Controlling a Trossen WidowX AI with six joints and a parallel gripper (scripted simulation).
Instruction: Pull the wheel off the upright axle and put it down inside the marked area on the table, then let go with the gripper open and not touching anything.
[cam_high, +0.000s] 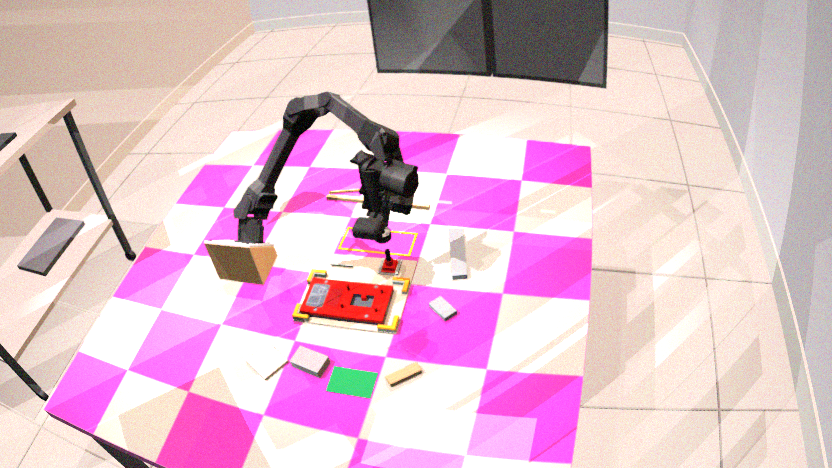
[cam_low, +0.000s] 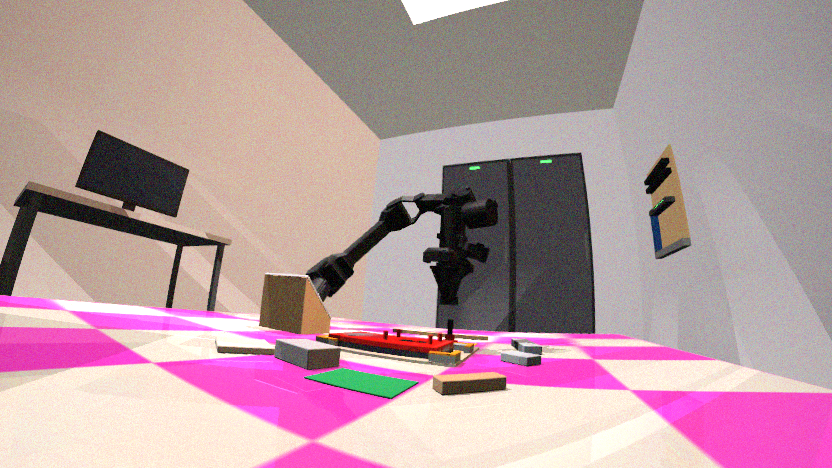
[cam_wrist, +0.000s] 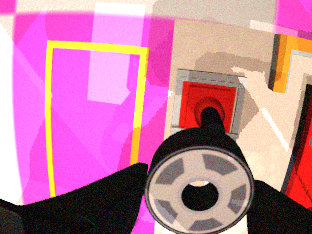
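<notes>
My gripper tip is 7 cm above the axle, 1 cm to the left of it and 1 cm short of it. Round my gripper tip: wooden stick: 23 cm to the left, 10 cm behind, 9 cm below; then wheel: right at my gripper tip.
</notes>
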